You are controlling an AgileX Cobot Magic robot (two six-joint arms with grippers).
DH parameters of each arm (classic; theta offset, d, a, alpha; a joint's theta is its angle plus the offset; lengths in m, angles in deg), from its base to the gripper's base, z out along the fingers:
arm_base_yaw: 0 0.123 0 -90
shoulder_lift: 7.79 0 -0.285 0
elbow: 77.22 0 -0.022 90
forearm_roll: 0 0.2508 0 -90
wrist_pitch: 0 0 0.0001 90
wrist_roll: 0 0.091 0 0
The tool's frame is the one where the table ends.
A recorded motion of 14 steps. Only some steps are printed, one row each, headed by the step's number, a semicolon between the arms.
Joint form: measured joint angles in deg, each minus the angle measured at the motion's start. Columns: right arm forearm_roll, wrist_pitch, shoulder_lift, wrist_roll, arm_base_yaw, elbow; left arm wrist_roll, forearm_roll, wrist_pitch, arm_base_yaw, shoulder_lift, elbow.
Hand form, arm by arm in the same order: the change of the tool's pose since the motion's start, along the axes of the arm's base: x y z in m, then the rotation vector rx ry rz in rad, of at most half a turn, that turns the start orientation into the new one. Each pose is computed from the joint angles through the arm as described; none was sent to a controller.
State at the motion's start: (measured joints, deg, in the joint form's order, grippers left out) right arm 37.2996 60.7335 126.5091 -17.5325 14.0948 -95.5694; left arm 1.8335 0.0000 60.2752 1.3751 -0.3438 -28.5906
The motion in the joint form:
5: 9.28 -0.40 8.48 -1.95 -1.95 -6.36; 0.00 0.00 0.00 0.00 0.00 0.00
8: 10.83 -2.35 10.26 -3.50 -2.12 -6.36; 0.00 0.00 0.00 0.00 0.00 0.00
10: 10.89 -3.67 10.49 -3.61 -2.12 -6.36; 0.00 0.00 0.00 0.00 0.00 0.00
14: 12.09 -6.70 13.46 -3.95 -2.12 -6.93; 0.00 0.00 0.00 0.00 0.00 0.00
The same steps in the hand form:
5: 0.0287 0.0002 -0.0331 0.1310 0.0428 -0.0844; 0.0000 0.0000 0.0000 0.0000 0.0000 0.0000
8: 0.0326 -0.0001 -0.0468 0.1406 0.0346 -0.1012; 0.0000 0.0000 0.0000 0.0000 0.0000 0.0000
10: 0.0346 -0.0005 -0.0490 0.1363 0.0194 -0.1142; 0.0000 0.0000 0.0000 0.0000 0.0000 0.0000
14: 0.0403 -0.0003 -0.0710 0.1320 0.0189 -0.1548; 0.0000 0.0000 0.0000 0.0000 0.0000 0.0000

